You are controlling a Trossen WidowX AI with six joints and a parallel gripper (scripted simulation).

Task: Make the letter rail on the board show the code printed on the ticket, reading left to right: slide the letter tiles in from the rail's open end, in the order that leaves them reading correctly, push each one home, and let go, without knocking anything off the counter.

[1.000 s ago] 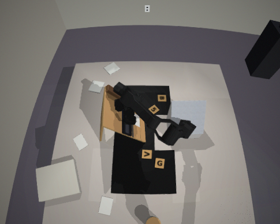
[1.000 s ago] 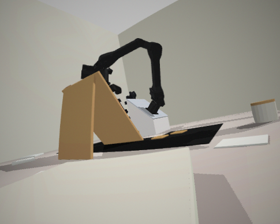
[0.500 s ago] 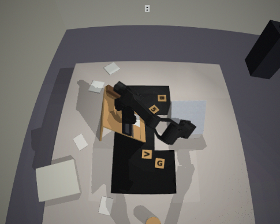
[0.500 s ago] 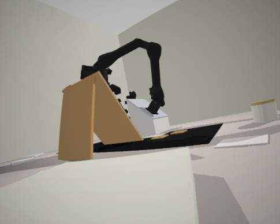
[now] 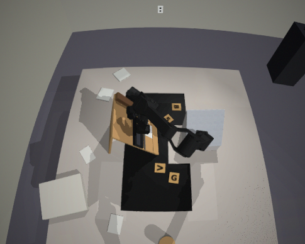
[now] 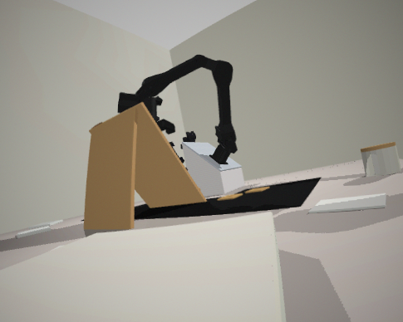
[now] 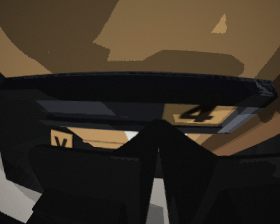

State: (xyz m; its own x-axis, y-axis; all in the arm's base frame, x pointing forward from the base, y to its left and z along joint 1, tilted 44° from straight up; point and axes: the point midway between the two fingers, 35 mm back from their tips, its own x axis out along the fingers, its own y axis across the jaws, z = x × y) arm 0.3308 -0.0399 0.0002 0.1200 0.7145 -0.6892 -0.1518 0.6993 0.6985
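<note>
The tile marked 4 is 10 mm ahead of my gripper tip, 30 mm to the right of it and 10 mm below it. Round my gripper tip: black mat: 130 mm behind, 40 mm to the left, 170 mm below; then white ticket: 40 mm behind, 10 mm to the right, 90 mm below; then tile marked 5: 150 mm behind, 130 mm to the right, 160 mm below.
</note>
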